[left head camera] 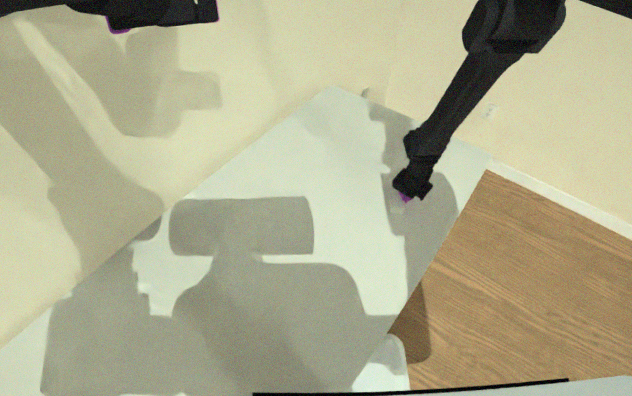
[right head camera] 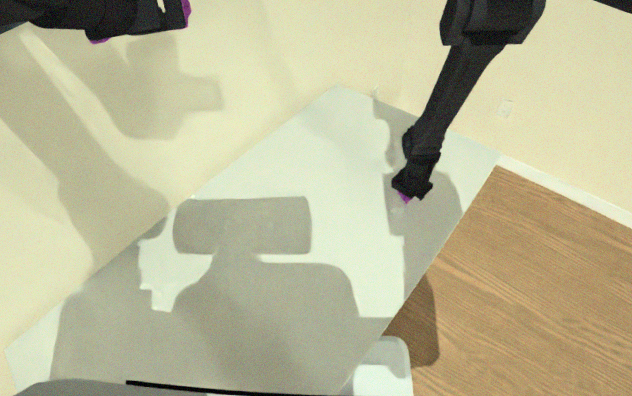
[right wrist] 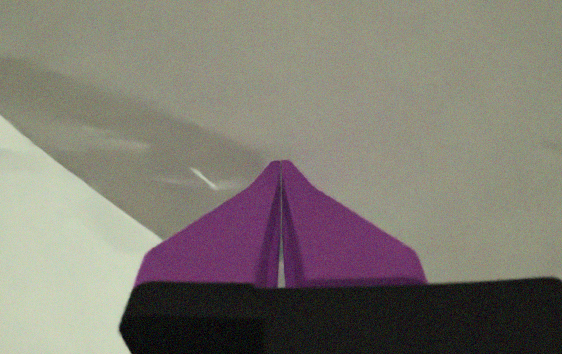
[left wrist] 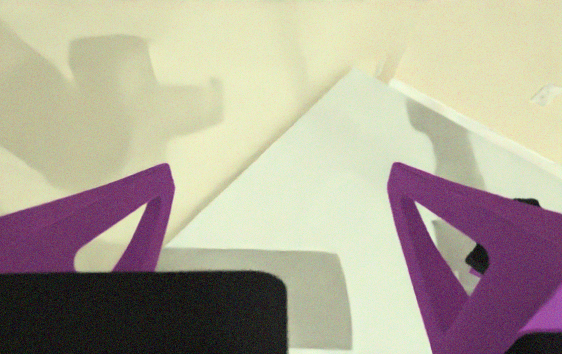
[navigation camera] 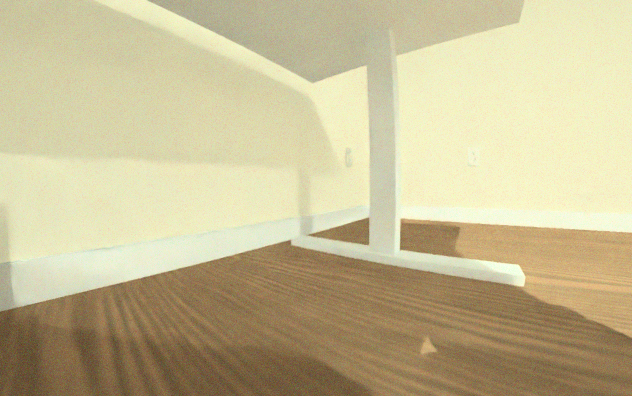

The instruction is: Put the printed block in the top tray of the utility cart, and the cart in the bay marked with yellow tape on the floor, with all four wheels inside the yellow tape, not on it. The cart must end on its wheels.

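Observation:
My left gripper (left head camera: 167, 25) (right head camera: 142, 30) (left wrist: 280, 175) is open and empty, high at the upper left in the head views. My right gripper (left head camera: 406, 198) (right head camera: 406, 198) (right wrist: 281, 175) is shut with nothing between its fingers, over the shaded right part of the white table (left head camera: 280, 165) (right head camera: 280, 165). A small, faint pale patch (left head camera: 397, 210) (right head camera: 396, 210) beside its tips in the head views looks like the printed block; its outline is hard to tell. No block outline shows in the right wrist view, where the fingers cover part of the table. The utility cart and the yellow tape bay do not show.
Cream walls meet behind the table. Wooden floor (left head camera: 540, 280) (right head camera: 545, 280) (navigation camera: 225, 310) lies to its right. A pale rounded part (left head camera: 382, 375) (right head camera: 382, 377) shows at the bottom in the head views. The table's white leg (navigation camera: 384, 150) stands on a long foot (navigation camera: 450, 265).

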